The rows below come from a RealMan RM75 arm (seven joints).
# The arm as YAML. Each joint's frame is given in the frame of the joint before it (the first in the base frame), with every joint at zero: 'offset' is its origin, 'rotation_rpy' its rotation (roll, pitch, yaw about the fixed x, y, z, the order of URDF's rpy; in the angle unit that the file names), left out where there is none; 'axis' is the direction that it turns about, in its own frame. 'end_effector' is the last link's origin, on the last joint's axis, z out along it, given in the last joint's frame.
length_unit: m
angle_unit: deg
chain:
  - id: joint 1
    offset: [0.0, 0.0, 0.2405]
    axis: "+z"
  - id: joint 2
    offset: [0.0, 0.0, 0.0]
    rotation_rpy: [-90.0, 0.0, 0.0]
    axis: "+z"
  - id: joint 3
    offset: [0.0, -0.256, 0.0]
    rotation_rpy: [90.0, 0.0, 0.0]
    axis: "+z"
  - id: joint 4
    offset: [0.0, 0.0, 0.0]
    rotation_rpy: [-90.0, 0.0, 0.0]
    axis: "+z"
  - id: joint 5
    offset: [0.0, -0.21, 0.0]
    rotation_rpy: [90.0, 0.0, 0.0]
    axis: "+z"
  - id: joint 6
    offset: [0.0, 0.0, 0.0]
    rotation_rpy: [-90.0, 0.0, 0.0]
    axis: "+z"
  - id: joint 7
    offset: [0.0, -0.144, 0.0]
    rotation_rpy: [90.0, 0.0, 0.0]
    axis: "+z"
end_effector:
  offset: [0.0, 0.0, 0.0]
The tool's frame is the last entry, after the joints.
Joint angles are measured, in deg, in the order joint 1, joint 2, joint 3, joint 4, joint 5, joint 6, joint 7. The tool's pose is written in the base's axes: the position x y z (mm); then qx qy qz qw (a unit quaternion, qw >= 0). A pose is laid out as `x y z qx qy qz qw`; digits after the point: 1 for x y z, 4 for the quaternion.
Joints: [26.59 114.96 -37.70 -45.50 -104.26 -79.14 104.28]
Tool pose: 285.9 363.3 79.7 -0.8292 0.3914 0.3075 0.2544
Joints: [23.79 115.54 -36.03 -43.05 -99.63 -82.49 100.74]
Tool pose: 295.6 343.9 77.5 -0.8137 0.3923 0.3503 0.2474
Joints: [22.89 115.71 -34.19 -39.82 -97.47 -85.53 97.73]
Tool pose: 299.9 332.1 73.4 -0.8049 0.3896 0.3798 0.2367
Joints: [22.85 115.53 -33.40 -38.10 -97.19 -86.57 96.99]
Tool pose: 302.0 328.6 71.4 -0.8010 0.3927 0.3886 0.2305
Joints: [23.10 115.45 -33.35 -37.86 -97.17 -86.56 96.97]
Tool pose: 301.2 329.7 71.3 -0.8011 0.3922 0.3895 0.2295
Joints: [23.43 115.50 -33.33 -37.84 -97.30 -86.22 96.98]
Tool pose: 300.0 331.8 70.8 -0.8016 0.3916 0.3887 0.2303
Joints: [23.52 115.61 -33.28 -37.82 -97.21 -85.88 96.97]
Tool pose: 299.8 332.7 70.4 -0.8003 0.3923 0.3895 0.2323
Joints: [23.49 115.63 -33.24 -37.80 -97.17 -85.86 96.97]
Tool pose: 300.0 332.6 70.4 -0.7997 0.3927 0.3900 0.2327
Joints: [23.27 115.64 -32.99 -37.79 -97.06 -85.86 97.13]
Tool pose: 301.5 331.6 71.3 -0.7969 0.3955 0.3919 0.2345
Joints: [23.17 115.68 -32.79 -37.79 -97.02 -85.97 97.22]
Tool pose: 302.0 330.9 71.6 -0.7954 0.3967 0.3935 0.2348
